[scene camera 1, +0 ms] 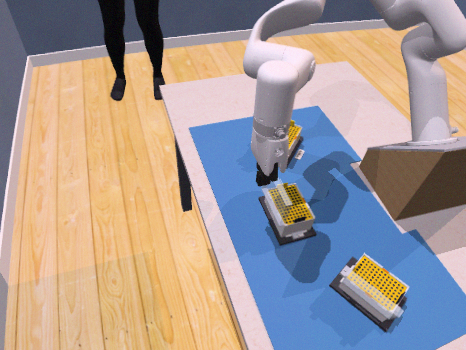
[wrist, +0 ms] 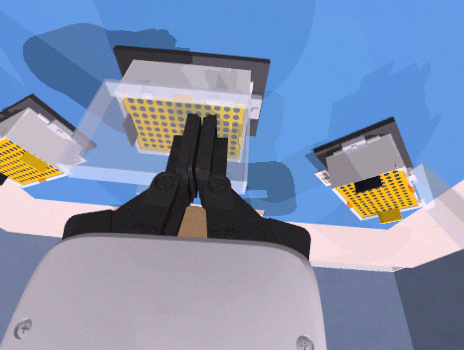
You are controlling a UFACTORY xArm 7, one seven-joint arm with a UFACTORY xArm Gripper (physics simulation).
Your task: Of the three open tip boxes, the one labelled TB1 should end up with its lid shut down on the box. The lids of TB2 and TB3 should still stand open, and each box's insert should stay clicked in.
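Frame: origin at the arm's base, x ahead, y right, z down, level; millimetres.
Seen in the pictures: gripper, fingertip midpoint: (scene camera 1: 262, 183) (wrist: 204, 132); arm's base, origin of the base link: (scene camera 1: 431, 143).
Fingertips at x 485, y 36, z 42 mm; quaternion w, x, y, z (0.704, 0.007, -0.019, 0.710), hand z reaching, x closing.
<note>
Offsets run from my fingertips to a thing's top centre. "pt": to the spot under its first point. Level surfaces: height alone.
The middle tip box {dy -34, dx -85, dz +63 mm} (scene camera 1: 290, 212) (wrist: 165, 75) has its yellow insert seated. Its clear lid {dy -32, dx -23, dz -30 mm} (scene camera 1: 285, 194) (wrist: 89, 125) is tilted over the insert, not flat on the box. My gripper (scene camera 1: 267, 176) (wrist: 204, 132) is shut and empty, at this lid beside the box; I cannot tell if it touches. The far box {dy +212, dx -182, dz +63 mm} (scene camera 1: 294, 136) (wrist: 362, 162) is partly hidden by the arm in the scene view; its clear lid {pt dy +224, dx -88, dz +23 mm} (wrist: 440, 197) stands open in the wrist view. The near box {dy -287, dx -177, dz +63 mm} (scene camera 1: 377, 285) (wrist: 32, 137) has its insert in; its clear lid is hard to make out. Labels are unreadable.
The boxes sit on dark bases on a blue mat {dz +129 mm} (scene camera 1: 220, 150) on the pale table {dz +132 mm} (scene camera 1: 220, 92). A brown block (scene camera 1: 410, 180) stands at the table's right side by the arm's base. A person's legs (scene camera 1: 150, 35) show beyond the table.
</note>
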